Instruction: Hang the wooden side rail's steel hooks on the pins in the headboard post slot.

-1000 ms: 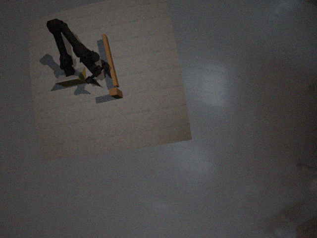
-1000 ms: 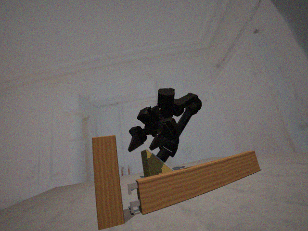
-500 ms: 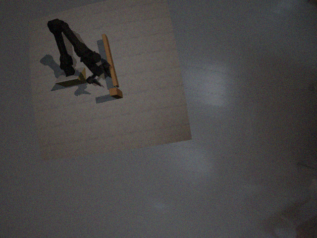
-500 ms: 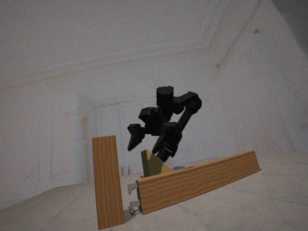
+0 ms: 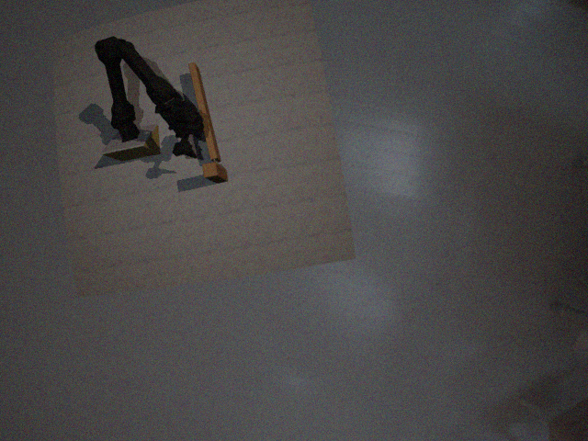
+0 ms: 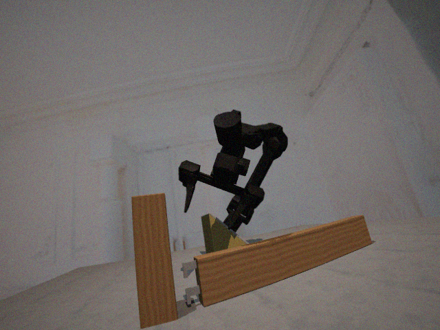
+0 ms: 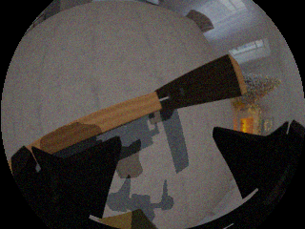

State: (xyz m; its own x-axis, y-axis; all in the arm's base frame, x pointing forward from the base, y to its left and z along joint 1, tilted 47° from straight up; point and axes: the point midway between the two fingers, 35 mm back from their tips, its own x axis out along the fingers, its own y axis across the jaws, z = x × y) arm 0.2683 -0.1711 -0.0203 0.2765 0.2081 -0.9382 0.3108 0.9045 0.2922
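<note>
Now: gripper tip 10 cm to the left of the headboard post, 4 cm above it and 3 cm short of it.
</note>
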